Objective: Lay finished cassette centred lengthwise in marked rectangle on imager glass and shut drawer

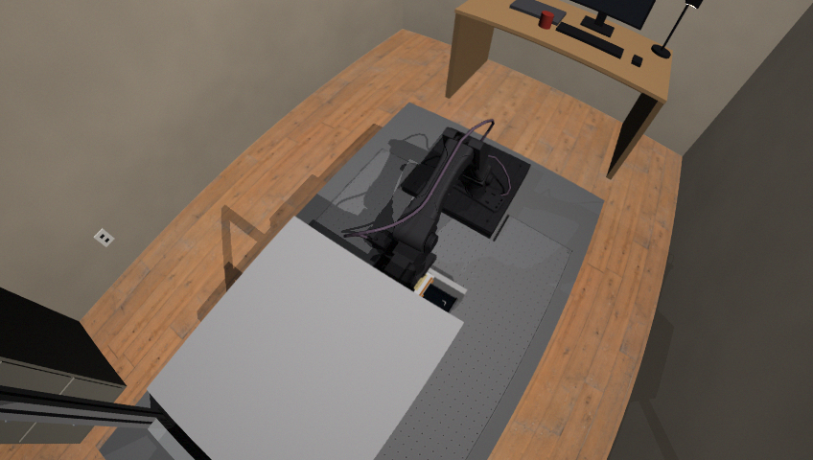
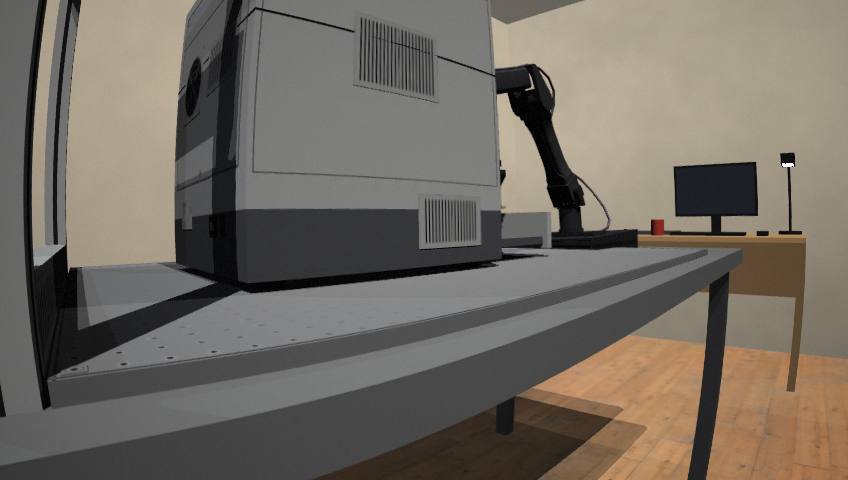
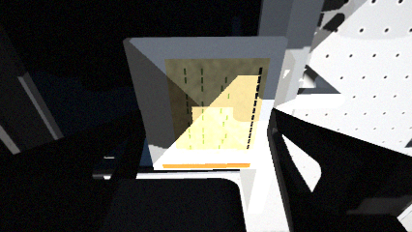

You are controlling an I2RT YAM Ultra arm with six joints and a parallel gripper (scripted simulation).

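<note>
The drawer is 6 cm ahead of my hand, 5 cm below it and 1 cm to the left of it. The rest, counted from my hand: finished cassette: right at my hand.
</note>
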